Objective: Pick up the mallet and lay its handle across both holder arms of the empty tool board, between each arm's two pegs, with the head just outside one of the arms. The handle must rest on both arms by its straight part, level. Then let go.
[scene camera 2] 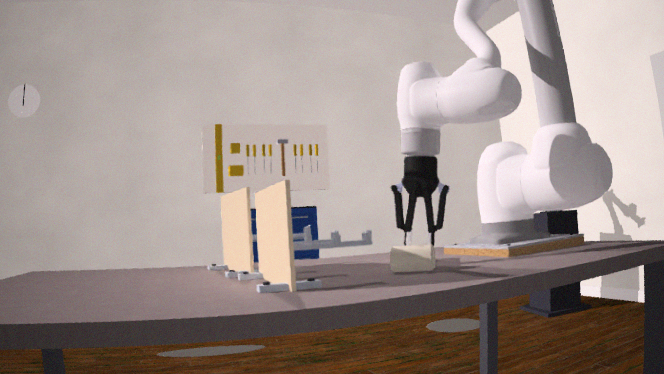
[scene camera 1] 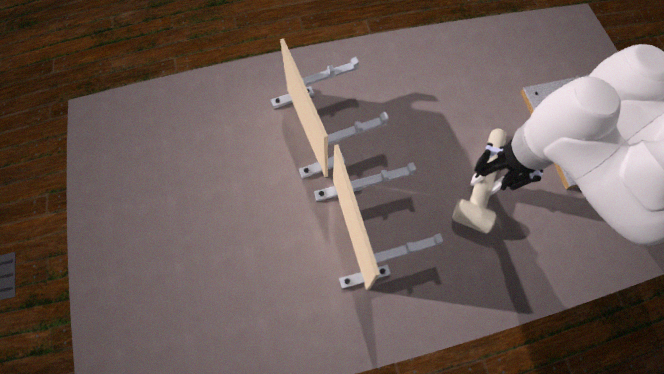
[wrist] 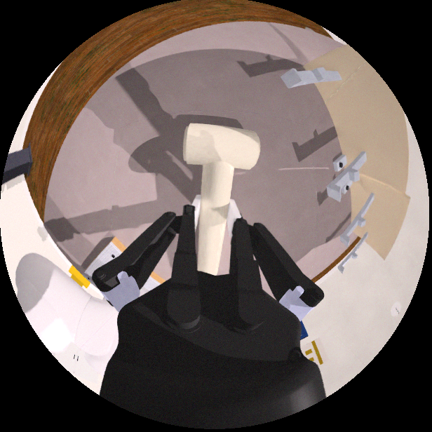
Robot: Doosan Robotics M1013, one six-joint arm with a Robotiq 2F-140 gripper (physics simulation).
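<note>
There's a mallet (scene camera 1: 474, 214), and the wrist view has that mallet (wrist: 220, 149) too. You'd also see a tool board (scene camera 2: 276, 247) and a tool board (scene camera 1: 299, 95). As for the gripper (scene camera 2: 418, 260), it's visible in scene camera 1 (scene camera 1: 482, 185) and in the wrist view (wrist: 213, 204) as well.
</note>
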